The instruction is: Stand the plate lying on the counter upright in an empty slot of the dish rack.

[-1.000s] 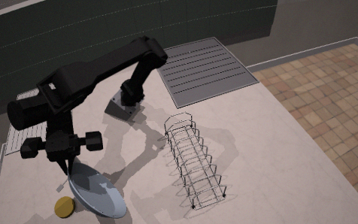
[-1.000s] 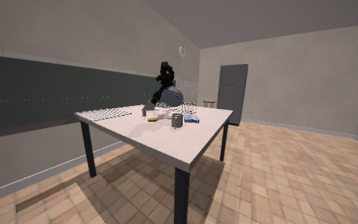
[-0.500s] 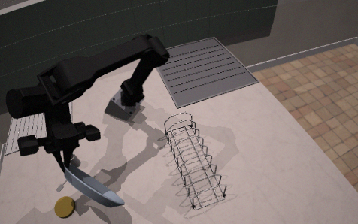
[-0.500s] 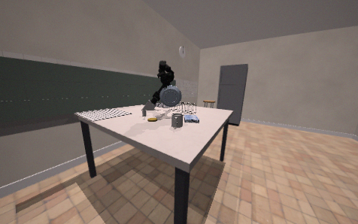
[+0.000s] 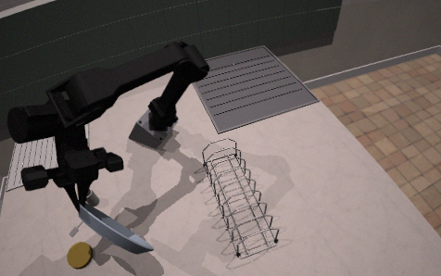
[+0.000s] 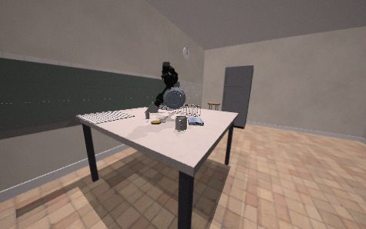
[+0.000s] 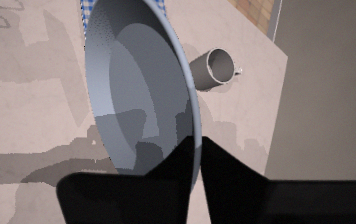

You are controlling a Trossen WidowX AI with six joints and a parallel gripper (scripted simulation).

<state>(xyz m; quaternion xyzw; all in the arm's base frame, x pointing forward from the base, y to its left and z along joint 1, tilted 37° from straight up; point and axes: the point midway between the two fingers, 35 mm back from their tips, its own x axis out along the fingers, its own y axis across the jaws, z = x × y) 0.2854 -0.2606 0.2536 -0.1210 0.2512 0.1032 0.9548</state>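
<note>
My hand is 30 mm short of the plate, 30 mm to the right of it and 110 mm above it. Round my hand: small spatula (80 mm behind, 180 mm to the right, 300 mm below); then mug (240 mm ahead, 80 mm to the right, 260 mm below); then yellow disc (20 mm ahead, 150 mm to the right, 290 mm below).
</note>
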